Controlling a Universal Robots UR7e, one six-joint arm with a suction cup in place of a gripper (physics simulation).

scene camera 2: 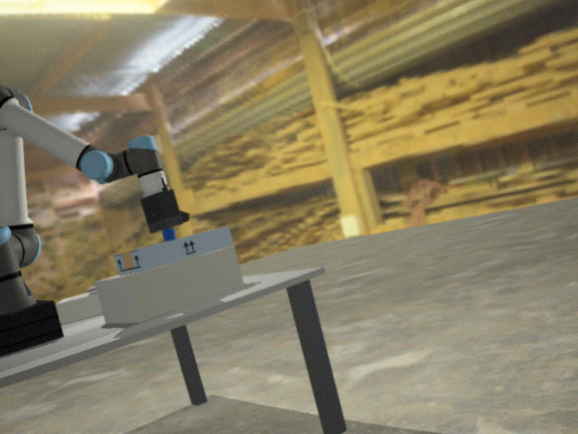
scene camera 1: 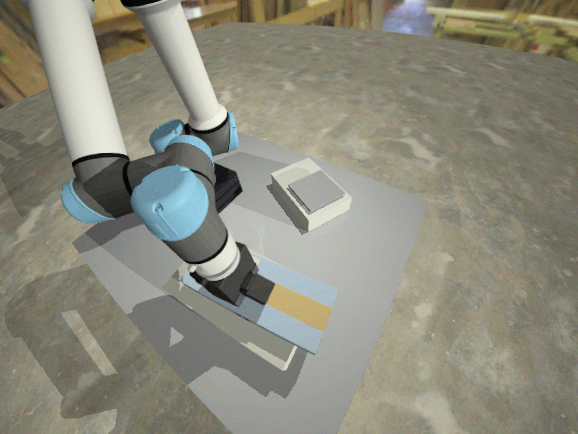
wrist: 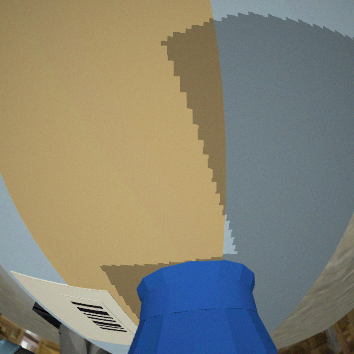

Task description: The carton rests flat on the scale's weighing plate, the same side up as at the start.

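Seen in the pictures: hand at its tool point: [wrist: 193, 261]; arm's base at its link origin: [scene camera 2: 10, 310].
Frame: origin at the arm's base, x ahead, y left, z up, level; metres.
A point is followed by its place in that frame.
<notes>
The carton [scene camera 1: 300, 305] {x 0.526, y -0.278, z 0.079 m} [scene camera 2: 210, 246] {x 0.492, y -0.345, z 0.034 m} [wrist: 125, 125], light blue with an orange band along its top, lies level in or on a long pale box; its lower part is hidden. The arrows on its side point up, and a barcode label [wrist: 95, 312] {x 0.381, y -0.252, z 0.080 m} is on its top. My gripper's blue suction cup [scene camera 2: 169, 235] [wrist: 197, 267] is pressed on the carton's top and looks squeezed short; in scene camera 1 it is hidden by the arm. The scale [scene camera 1: 327, 220] {x 0.494, y 0.069, z -0.093 m} stands apart from the carton, with nothing on its grey weighing plate [scene camera 1: 316, 190] {x 0.431, y 0.122, z -0.012 m}.
The long pale box [scene camera 1: 220, 317] {x 0.359, y -0.361, z 0.020 m} [scene camera 2: 175, 287] {x 0.302, y -0.376, z -0.043 m} stands near the edge of the grey table [scene camera 1: 370, 240] {x 0.654, y 0.044, z -0.100 m} [scene camera 2: 300, 275] {x 0.568, y -0.581, z -0.101 m}. The arm's black base block [scene camera 1: 228, 185] {x 0.108, y 0.046, z -0.020 m} [scene camera 2: 32, 327] {x -0.005, y -0.126, z -0.052 m} is on the same table, beyond the carton in scene camera 1.
</notes>
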